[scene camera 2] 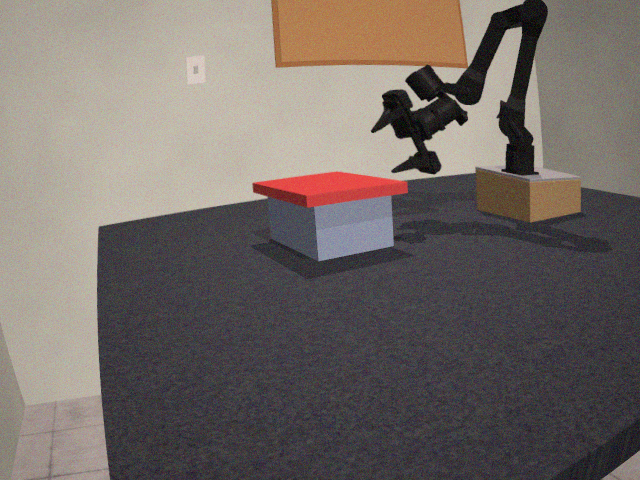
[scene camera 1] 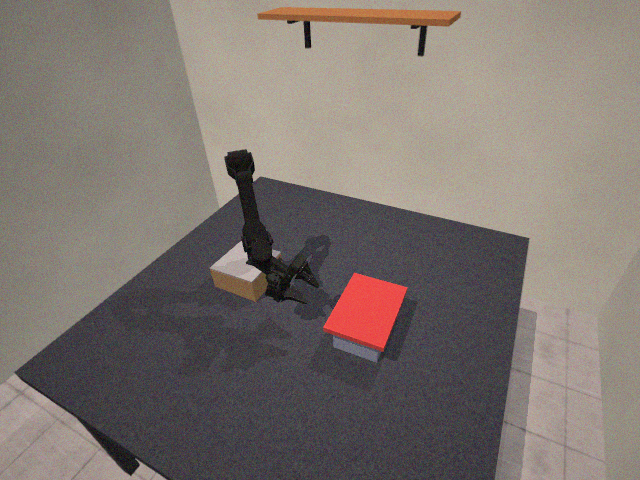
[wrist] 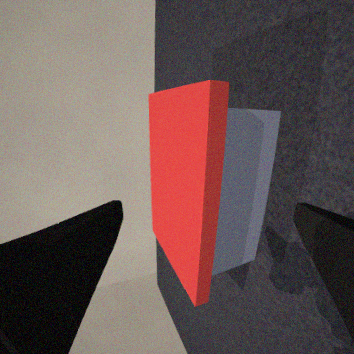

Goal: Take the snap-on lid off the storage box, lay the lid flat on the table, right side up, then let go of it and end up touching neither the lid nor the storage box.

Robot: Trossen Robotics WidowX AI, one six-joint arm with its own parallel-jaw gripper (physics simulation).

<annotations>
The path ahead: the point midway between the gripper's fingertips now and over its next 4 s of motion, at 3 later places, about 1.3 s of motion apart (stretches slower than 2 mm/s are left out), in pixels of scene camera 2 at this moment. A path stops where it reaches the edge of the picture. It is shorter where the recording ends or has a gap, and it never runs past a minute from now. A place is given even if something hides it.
My gripper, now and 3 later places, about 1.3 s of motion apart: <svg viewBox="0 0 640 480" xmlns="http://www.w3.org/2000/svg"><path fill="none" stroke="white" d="M382 152L363 167L350 176L329 185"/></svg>
</annotations>
